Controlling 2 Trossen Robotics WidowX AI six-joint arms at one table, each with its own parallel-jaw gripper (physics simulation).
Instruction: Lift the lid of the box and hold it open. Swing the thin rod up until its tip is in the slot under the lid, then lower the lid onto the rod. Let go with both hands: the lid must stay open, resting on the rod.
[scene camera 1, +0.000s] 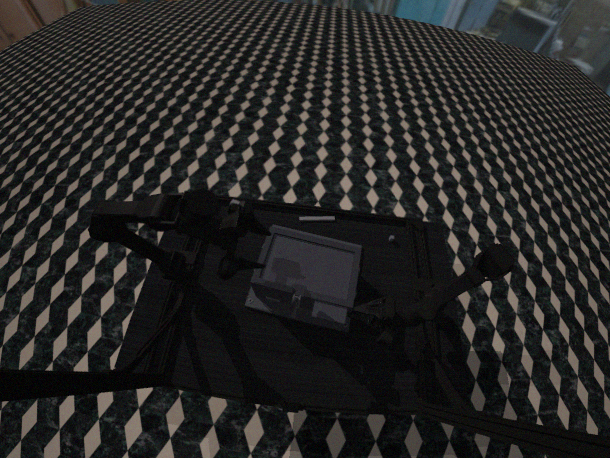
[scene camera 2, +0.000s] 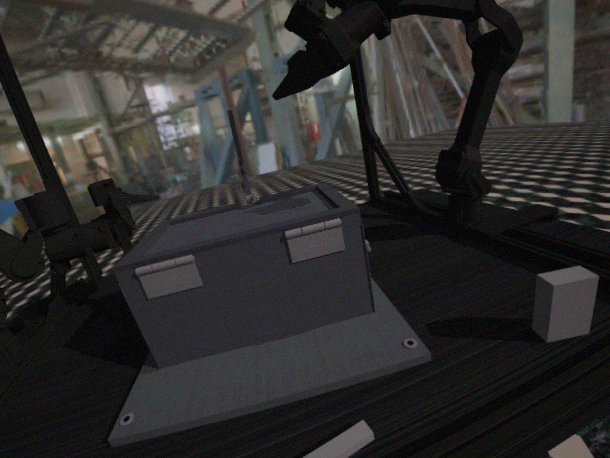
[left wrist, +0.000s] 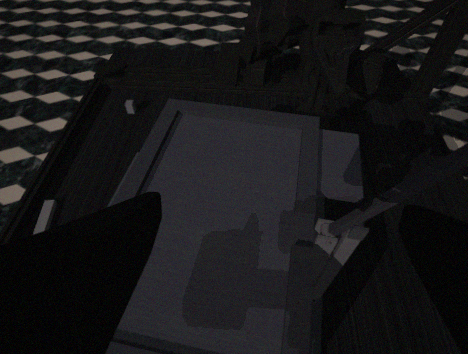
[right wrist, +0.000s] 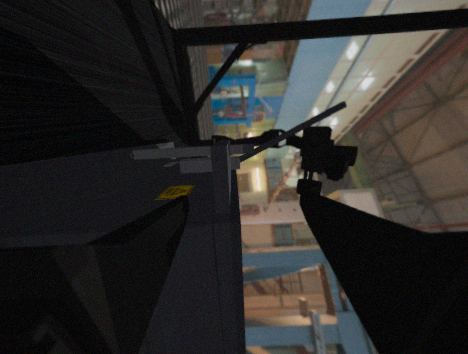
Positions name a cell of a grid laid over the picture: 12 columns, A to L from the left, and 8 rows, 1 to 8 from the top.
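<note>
My left gripper (scene camera 2: F2) is visible, and you can find my left gripper (left wrist: H5) and (right wrist: H4) as well. There's also my right gripper (scene camera 2: D4), which is the same right gripper (right wrist: G5). As for things, there's a grey box (scene camera 2: E6), and I can see the grey box (scene camera 1: F6), (left wrist: I6) and (right wrist: B5) too.
</note>
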